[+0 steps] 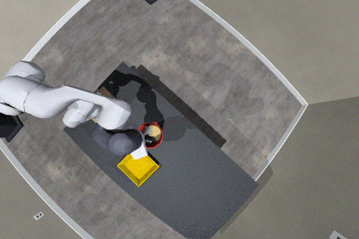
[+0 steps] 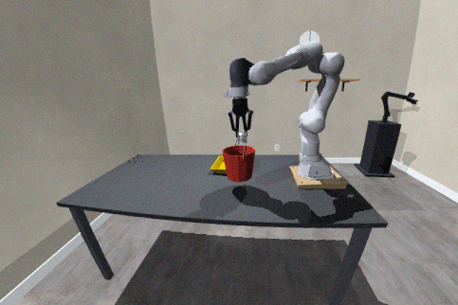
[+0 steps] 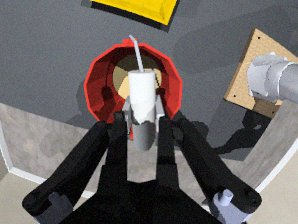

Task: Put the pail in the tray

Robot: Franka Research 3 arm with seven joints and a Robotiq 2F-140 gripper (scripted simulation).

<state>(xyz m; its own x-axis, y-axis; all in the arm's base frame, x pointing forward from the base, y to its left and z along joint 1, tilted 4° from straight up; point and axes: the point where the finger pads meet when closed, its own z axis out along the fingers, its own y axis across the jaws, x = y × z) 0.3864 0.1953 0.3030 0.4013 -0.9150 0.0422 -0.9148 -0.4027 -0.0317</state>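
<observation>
Now: hand 9 cm above the red pail and 1 cm short of it. Also, from my hand: yellow drip tray (30 cm below, 29 cm to the right, 13 cm ahead); pail wire handle (3 cm below, 1 cm ahead).
</observation>
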